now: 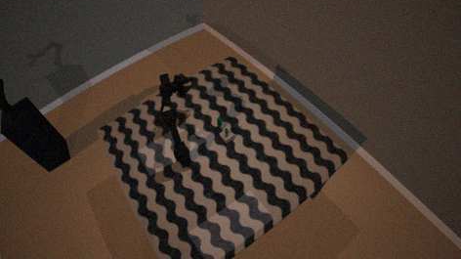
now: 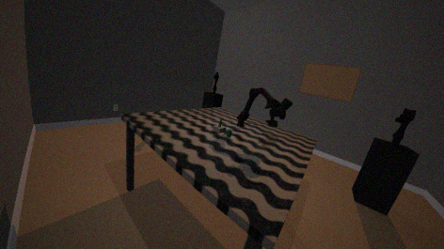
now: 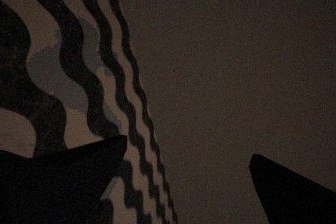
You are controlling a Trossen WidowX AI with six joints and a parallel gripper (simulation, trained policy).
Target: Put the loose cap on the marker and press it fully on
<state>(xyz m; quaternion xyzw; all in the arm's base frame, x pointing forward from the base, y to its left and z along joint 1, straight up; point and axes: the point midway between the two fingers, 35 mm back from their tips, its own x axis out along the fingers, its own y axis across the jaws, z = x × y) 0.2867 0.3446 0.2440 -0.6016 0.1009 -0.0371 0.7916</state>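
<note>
Now: gripper tip 20 mm short of the green marker cap, 230 mm to the left of it and 210 mm above it. The rest, counted from my gripper tip: pale holder block: 350 mm to the right, 220 mm below.
</note>
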